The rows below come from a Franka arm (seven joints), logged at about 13 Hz.
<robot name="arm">
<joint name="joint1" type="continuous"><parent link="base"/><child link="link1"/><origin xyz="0.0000 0.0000 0.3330"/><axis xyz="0 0 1"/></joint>
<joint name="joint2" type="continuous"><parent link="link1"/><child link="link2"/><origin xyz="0.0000 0.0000 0.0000"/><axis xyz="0 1 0"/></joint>
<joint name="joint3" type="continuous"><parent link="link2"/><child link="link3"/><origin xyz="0.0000 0.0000 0.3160"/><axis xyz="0 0 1"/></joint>
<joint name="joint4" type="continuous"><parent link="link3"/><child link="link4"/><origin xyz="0.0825 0.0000 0.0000"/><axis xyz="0 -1 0"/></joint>
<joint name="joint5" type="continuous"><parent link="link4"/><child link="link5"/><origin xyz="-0.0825 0.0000 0.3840"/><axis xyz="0 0 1"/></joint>
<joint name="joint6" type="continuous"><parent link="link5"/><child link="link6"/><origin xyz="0.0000 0.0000 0.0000"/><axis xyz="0 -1 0"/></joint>
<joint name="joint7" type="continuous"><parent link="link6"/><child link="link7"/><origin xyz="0.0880 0.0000 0.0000"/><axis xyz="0 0 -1"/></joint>
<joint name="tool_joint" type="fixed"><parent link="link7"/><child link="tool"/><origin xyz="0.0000 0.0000 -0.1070" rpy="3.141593 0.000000 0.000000"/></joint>
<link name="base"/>
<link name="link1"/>
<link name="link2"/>
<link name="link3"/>
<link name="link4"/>
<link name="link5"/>
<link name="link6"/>
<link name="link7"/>
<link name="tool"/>
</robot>
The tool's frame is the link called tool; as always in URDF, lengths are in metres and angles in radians. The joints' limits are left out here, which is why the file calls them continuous.
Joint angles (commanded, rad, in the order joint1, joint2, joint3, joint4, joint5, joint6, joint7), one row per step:
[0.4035 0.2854 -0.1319 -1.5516 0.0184 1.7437 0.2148]
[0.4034 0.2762 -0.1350 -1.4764 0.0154 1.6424 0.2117]
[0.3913 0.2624 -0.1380 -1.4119 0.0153 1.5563 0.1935]
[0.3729 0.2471 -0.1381 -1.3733 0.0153 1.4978 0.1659]
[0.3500 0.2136 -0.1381 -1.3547 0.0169 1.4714 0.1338]
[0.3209 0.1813 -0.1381 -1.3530 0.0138 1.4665 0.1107]
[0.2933 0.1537 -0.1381 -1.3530 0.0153 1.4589 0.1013]
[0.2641 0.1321 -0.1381 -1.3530 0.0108 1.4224 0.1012]
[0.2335 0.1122 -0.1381 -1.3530 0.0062 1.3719 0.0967]
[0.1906 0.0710 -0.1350 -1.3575 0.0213 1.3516 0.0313]
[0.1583 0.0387 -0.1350 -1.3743 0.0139 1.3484 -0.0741]
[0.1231 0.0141 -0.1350 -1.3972 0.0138 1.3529 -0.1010]
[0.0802 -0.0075 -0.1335 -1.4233 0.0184 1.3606 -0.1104]
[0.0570 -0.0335 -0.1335 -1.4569 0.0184 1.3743 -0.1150]
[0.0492 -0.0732 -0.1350 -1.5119 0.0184 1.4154 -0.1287]
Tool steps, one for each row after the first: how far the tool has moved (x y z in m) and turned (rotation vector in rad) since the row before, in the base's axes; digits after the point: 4 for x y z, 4 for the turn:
[-0.0037 -0.0022 0.0334 -0.0065 0.0158 0.0014]
[-0.0044 -0.0102 0.0323 0.0009 0.0087 0.0036]
[-0.0046 -0.0129 0.0230 0.0039 0.0064 0.0091]
[-0.0067 -0.0167 0.0270 0.0149 -0.0221 0.0092]
[-0.0049 -0.0205 0.0198 0.0087 -0.0273 -0.0062]
[-0.0054 -0.0185 0.0157 0.0090 -0.0184 -0.0182]
[-0.0076 -0.0198 0.0095 -0.0037 0.0147 -0.0297]
[-0.0094 -0.0202 0.0073 -0.0050 0.0305 -0.0270]
[-0.0134 -0.0235 0.0193 0.0274 -0.0140 0.0272]
[-0.0098 -0.0205 0.0097 0.0049 -0.0129 0.0716]
[-0.0070 -0.0202 0.0032 0.0049 -0.0062 -0.0085]
[-0.0064 -0.0223 0.0003 0.0079 -0.0034 -0.0314]
[-0.0073 -0.0129 -0.0004 0.0033 -0.0062 -0.0188]
[-0.0082 -0.0059 -0.0011 0.0039 -0.0262 0.0037]

